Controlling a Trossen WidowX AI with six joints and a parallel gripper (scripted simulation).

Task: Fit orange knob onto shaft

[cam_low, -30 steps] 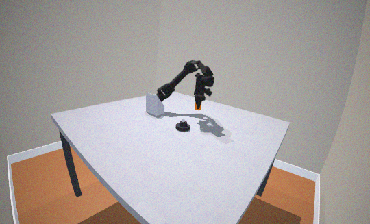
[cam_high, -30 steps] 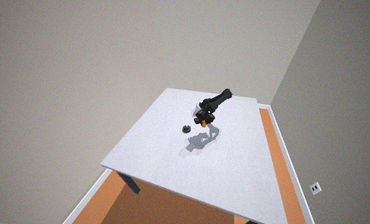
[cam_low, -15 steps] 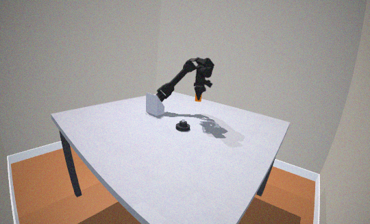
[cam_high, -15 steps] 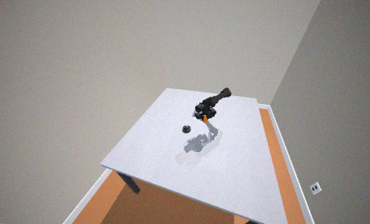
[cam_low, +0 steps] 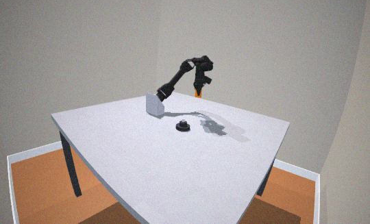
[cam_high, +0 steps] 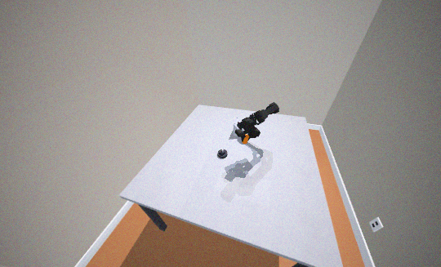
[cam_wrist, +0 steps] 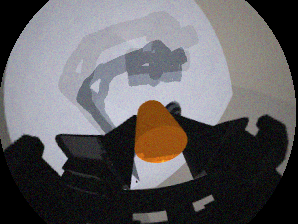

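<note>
My gripper tip is now 3 cm below the orange knob, 1 cm to the right of it and 1 cm past it. Also, from my gripper tip: round pedestal 17 cm to the right, 14 cm below, 2 cm ahead.
</note>
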